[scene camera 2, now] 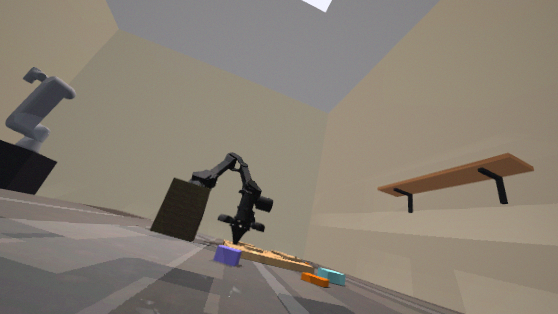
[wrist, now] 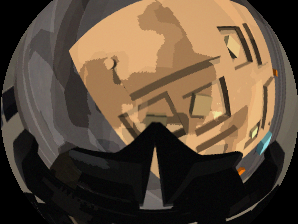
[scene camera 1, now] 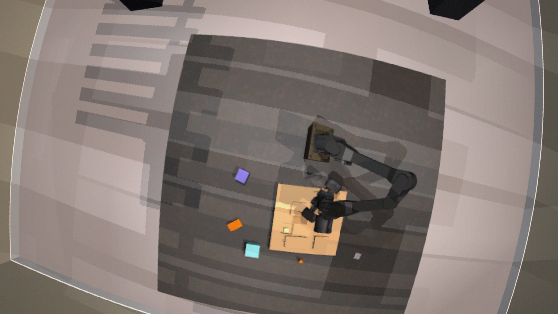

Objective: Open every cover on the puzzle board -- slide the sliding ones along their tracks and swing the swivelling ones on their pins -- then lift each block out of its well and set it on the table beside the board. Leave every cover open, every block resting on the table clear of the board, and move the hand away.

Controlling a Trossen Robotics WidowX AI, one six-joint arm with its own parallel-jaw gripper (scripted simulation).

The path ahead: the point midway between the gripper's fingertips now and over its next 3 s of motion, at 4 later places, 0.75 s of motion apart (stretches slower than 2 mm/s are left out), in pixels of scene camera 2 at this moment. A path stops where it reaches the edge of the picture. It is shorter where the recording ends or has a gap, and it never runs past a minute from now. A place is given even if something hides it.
The gripper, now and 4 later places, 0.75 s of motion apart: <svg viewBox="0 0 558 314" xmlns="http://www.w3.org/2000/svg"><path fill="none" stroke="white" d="M234 245L237 232L237 236L236 239L234 244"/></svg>
